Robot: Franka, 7 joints.
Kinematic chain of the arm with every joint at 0, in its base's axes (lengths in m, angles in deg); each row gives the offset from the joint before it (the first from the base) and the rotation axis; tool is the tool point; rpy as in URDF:
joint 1: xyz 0 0 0.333 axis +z
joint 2: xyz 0 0 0 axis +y
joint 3: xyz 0 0 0.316 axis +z
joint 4: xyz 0.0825 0 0 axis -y
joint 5: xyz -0.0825 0 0.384 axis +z
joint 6: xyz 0 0 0 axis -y
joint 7: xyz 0.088 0 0 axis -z
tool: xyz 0 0 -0.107 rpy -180 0 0
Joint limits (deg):
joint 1: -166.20..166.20
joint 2: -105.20..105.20
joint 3: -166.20..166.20
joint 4: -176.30..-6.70
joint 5: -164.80..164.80
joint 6: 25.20..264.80
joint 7: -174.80..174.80
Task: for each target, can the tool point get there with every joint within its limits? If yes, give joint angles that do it. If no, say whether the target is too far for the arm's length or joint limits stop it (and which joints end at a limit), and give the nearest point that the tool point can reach.
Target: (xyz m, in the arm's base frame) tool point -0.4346 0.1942 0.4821
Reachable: yes | joints 119.57 -11.20 41.65 -120.45 -34.04 91.75 -14.64
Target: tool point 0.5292 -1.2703 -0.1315
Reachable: no: too far | nearest point 0.3126 -0.7503 0.0586 | short by 0.595 m
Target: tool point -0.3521 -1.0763 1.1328
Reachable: no: too far | nearest point -0.2179 -0.6660 0.8279 | short by 0.528 m
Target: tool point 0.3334 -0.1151 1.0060
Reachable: yes | joints -117.46 -2.38 112.50 -37.28 -60.44 72.62 -4.89
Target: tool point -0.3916 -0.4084 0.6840
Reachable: yes | joints 78.63 -13.85 131.46 -97.92 -37.30 235.00 70.07
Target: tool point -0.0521 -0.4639 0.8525
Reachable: yes | joints -52.31 49.98 -126.99 -39.50 21.14 54.86 -89.14
